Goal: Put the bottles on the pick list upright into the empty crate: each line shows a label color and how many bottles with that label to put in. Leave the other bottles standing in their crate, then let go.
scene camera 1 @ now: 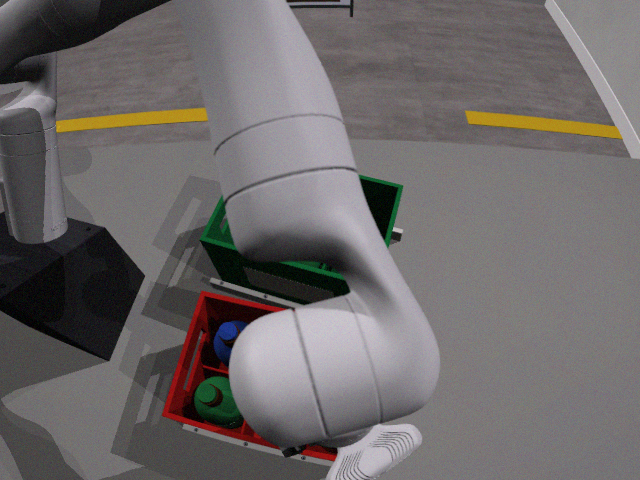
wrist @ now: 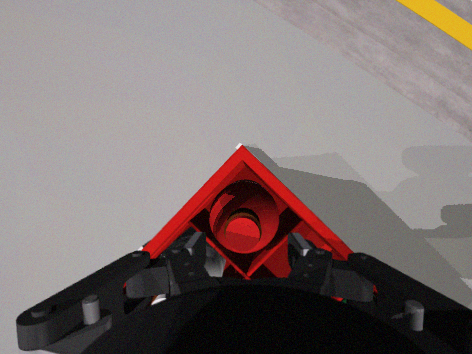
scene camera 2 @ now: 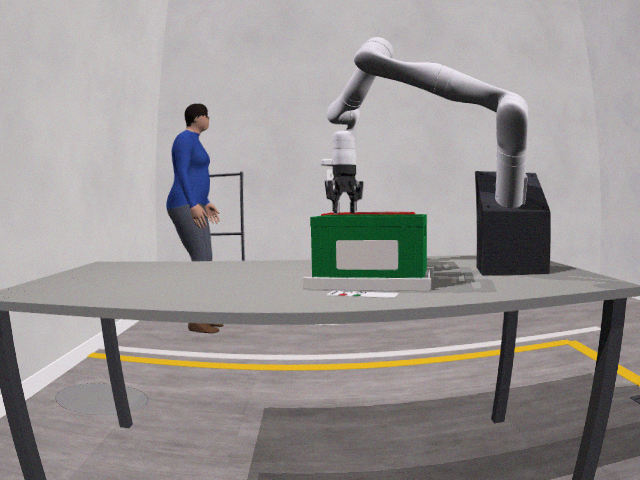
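Where they show: gripper, fingertip midpoint: [wrist: 246, 245] [scene camera 2: 344, 213]; arm's base, link origin: [scene camera 1: 41, 230] [scene camera 2: 509, 199].
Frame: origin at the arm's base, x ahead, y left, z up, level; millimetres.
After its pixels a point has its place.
The red crate [scene camera 1: 181, 361] @(x 288, y -152, z -43 mm) [scene camera 2: 382, 212] @(x 381, y -234, z -44 mm) [wrist: 300, 208] @(x 491, y -247, z -43 mm) holds upright bottles: a blue bottle [scene camera 1: 223, 348] @(x 329, y -113, z -94 mm), a green bottle [scene camera 1: 222, 405] @(x 343, y -197, z -92 mm) and, in its corner compartment, a red bottle [wrist: 243, 232] @(x 509, y -206, z -56 mm). A pale bottle [wrist: 215, 262] @(x 502, y -149, z -118 mm) shows partly behind the left finger. My gripper [scene camera 2: 344, 209] @(x 502, y -202, z -46 mm) [wrist: 246, 245] @(x 502, y -202, z -46 mm) is open and empty, pointing down over the red crate, with its fingertips on either side of the red bottle's cap in the wrist view and near rim height. The green crate [scene camera 1: 227, 268] @(x 298, y 31, z -126 mm) [scene camera 2: 369, 229] @(x 432, y 194, z -74 mm) is mostly hidden by the arm; its contents are unclear. The pick list [scene camera 2: 385, 295] @(x 398, y 276, z -217 mm) is too small to read fully; red and green marks show.
The crates stand one behind the other on the grey table [scene camera 1: 516, 310] @(x 827, y 39, z -219 mm) [scene camera 2: 206, 289] @(x 841, y 194, z -219 mm), with white rails along their bases. The arm's dark base [scene camera 1: 67, 289] @(x 83, y -85, z -19 mm) [scene camera 2: 511, 242] @(x 10, y 49, z -124 mm) stands beside them. A person in blue [scene camera 2: 191, 165] stands behind the table near a dark metal frame [scene camera 2: 242, 217].
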